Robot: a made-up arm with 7 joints. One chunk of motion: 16 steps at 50 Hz.
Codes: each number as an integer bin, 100 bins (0 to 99) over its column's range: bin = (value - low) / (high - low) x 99, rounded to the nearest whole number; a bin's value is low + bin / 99 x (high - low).
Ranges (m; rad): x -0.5..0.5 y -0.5..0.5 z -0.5..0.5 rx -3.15..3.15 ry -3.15..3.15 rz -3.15..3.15
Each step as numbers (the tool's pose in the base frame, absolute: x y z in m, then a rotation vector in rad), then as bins.
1 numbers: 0.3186 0.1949 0.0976 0.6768 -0.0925 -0.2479
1 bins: 81 69 59 60 48 46
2 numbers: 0.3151 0.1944 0.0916 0.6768 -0.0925 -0.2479
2 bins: 81 69 59 60 48 46
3 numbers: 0.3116 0.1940 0.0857 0.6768 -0.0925 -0.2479
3 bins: 80 69 58 60 48 46
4 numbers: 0.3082 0.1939 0.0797 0.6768 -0.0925 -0.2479
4 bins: 80 69 57 60 48 46
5 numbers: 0.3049 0.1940 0.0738 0.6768 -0.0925 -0.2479
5 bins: 80 69 57 60 48 46
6 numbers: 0.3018 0.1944 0.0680 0.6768 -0.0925 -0.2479
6 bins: 79 69 56 60 48 46
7 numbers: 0.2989 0.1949 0.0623 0.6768 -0.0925 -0.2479
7 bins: 79 69 56 60 48 46
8 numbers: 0.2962 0.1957 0.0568 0.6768 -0.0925 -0.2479
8 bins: 79 69 55 60 48 46
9 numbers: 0.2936 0.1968 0.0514 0.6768 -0.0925 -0.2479
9 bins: 79 69 55 60 48 46
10 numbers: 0.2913 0.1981 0.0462 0.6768 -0.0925 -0.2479
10 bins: 78 69 54 60 48 46
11 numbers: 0.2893 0.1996 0.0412 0.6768 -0.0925 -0.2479
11 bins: 78 69 54 60 48 46
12 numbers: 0.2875 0.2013 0.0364 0.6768 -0.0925 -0.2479
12 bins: 78 69 53 60 48 46
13 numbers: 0.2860 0.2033 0.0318 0.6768 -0.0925 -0.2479
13 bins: 78 70 53 60 48 46
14 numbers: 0.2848 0.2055 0.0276 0.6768 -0.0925 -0.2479
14 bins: 78 70 52 60 48 46
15 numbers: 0.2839 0.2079 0.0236 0.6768 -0.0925 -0.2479
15 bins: 78 70 52 60 48 46
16 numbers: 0.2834 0.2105 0.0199 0.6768 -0.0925 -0.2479
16 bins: 78 70 51 60 48 46
